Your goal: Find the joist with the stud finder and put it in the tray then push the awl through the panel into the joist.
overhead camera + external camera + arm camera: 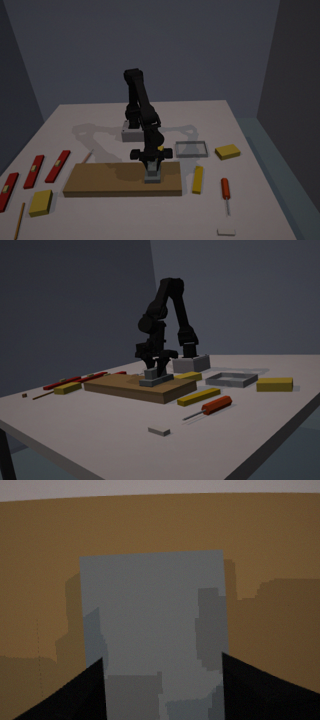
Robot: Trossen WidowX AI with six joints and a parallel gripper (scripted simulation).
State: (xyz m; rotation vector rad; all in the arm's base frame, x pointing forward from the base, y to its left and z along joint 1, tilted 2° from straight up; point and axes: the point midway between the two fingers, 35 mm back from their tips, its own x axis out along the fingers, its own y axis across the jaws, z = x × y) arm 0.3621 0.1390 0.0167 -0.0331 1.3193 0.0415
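The grey tray is 230 mm behind my gripper tip, 190 mm to the left of it and 50 mm below it. Round my gripper tip: yellow bar: 210 mm to the left, 60 mm below, 10 mm behind; stud finder: 20 mm behind, 20 mm above; orange screwdriver: 320 mm to the left, 120 mm ahead, 50 mm below.
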